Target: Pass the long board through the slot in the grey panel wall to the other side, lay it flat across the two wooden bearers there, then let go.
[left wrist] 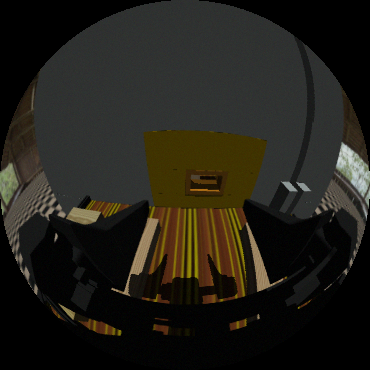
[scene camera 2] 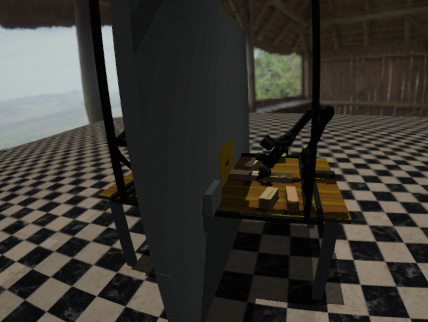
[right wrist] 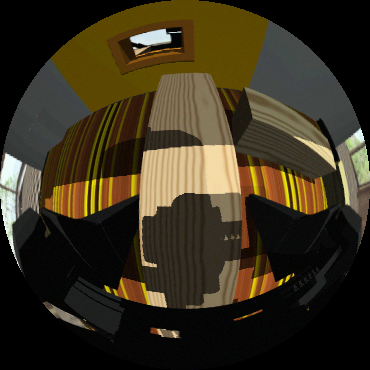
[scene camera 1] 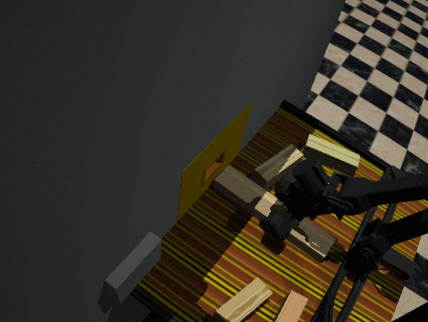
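Seen in the pictures: left gripper, fingertip midpoint: (left wrist: 197, 205); right gripper, fingertip midpoint: (scene camera 2: 258, 177) (right wrist: 197, 199) (scene camera 1: 270, 210); left arm's base, origin of the base link: (right wrist: 177, 42); right arm's base, origin of the base link: (scene camera 1: 358, 263).
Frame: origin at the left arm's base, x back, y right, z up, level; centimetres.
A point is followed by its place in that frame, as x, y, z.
Note:
The long board (scene camera 1: 240, 187) @[-55.4, 0.8, 1.3] (scene camera 2: 243, 174) @[-57.1, 3.2, 1.3] (right wrist: 190, 165) @[-62.8, 0.5, 1.3] lies flat on the striped table, one end close to the yellow panel (scene camera 1: 192, 180) @[-48.3, 12.8, 11.1] (left wrist: 165, 160) @[-43.2, -5.7, 12.1] (right wrist: 225, 40) @[-48.3, -5.2, 7.0] on the grey wall (scene camera 1: 125, 75) @[-48.3, 31.9, 52.3] (scene camera 2: 185, 125) @[-48.3, 52.4, 37.7] (left wrist: 175, 75) @[-43.2, -3.4, 30.4]. The framed slot (left wrist: 188, 182) @[-43.1, -0.5, 6.6] (right wrist: 187, 42) @[-48.4, -0.6, 6.1] is higher than the board. My right gripper (scene camera 1: 284, 207) (right wrist: 197, 199) @[-64.7, 0.0, -1.2] is open above the board, its fingers spread to either side in its wrist view. My left gripper (left wrist: 197, 205) @[-26.5, 0.0, 15.2] is open and empty on the other side, above two wooden bearers (left wrist: 142, 250) @[-27.5, -8.5, 1.9] (left wrist: 258, 255) @[-25.8, 13.1, 1.9], partly hidden by its fingers.
A block (scene camera 1: 275, 165) @[-59.3, -9.8, 3.1] (right wrist: 285, 120) @[-59.5, -7.9, 3.1] lies beside the board, with a pale block (scene camera 1: 332, 152) @[-70.3, -25.6, 2.8] behind it. Two more blocks (scene camera 1: 245, 300) @[-72.4, 25.5, 2.8] (scene camera 1: 292, 307) @[-81.9, 20.8, 2.5] lie nearer the front edge. A grey block (scene camera 1: 135, 265) @[-50.8, 35.0, 8.1] (scene camera 2: 212, 197) @[-51.1, 39.5, 6.0] juts from the wall. Another pale block (left wrist: 82, 216) @[-31.8, -27.6, 2.8] is beyond the left gripper.

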